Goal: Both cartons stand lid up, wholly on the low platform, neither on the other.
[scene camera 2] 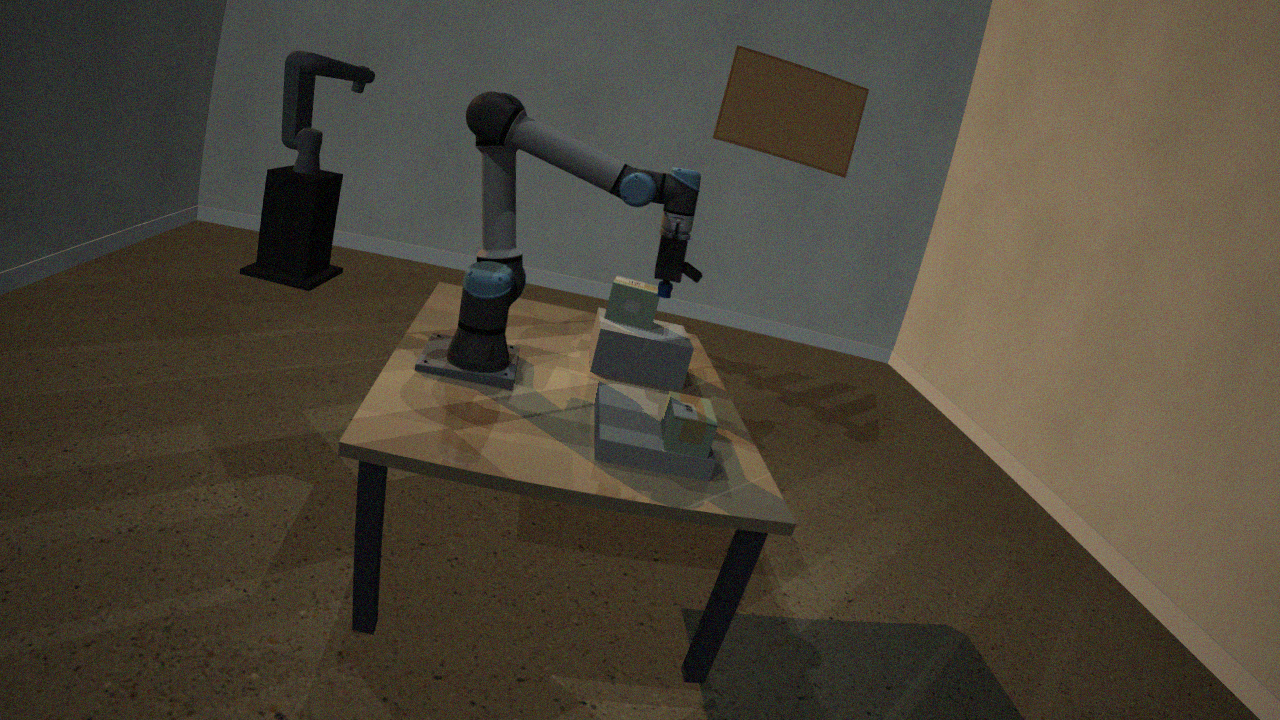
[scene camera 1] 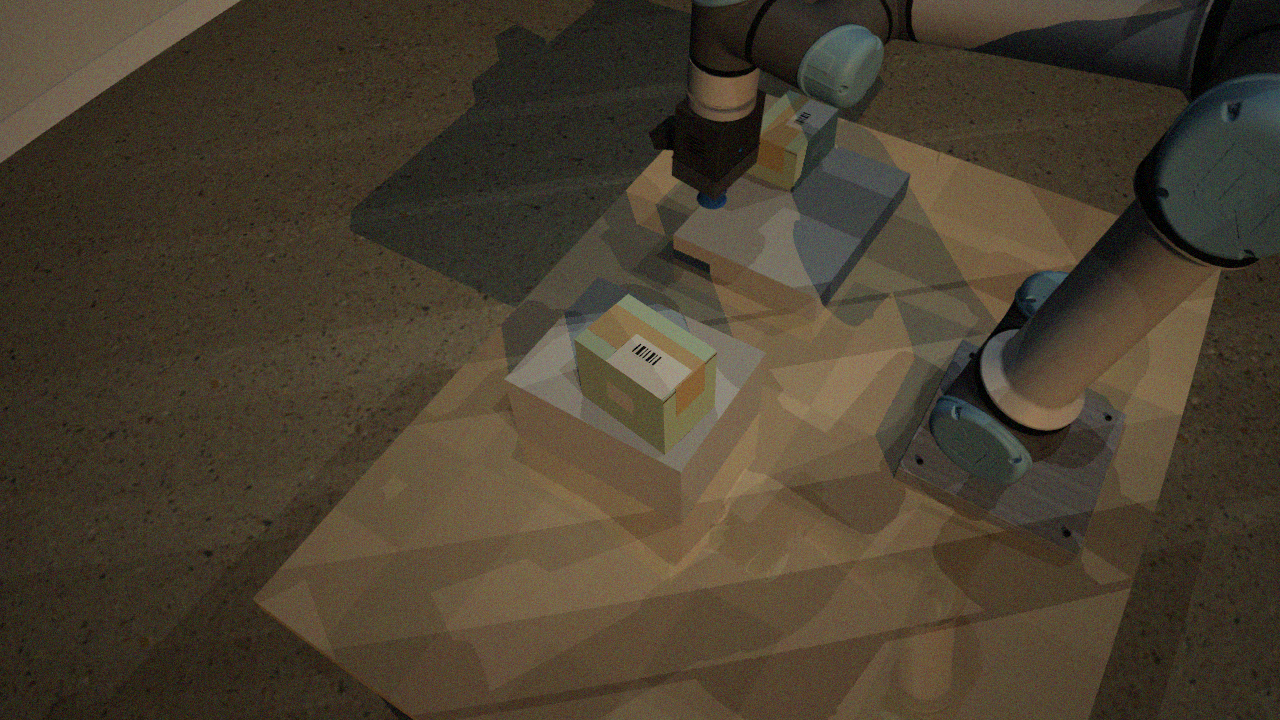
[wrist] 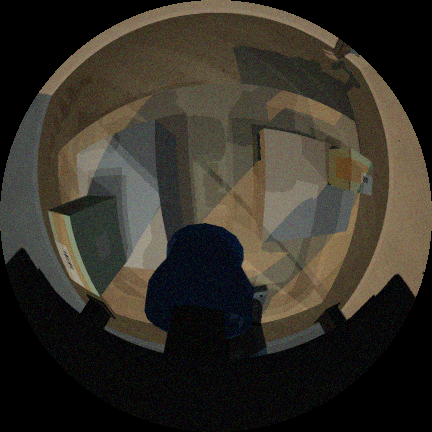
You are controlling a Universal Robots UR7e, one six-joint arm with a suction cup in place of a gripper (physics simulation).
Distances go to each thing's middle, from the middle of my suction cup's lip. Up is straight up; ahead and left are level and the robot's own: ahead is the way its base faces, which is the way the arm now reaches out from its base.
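I see the low grey platform (scene camera 1: 795,249) 26 cm to the right of my suction cup, 3 cm ahead of it and 24 cm below it.
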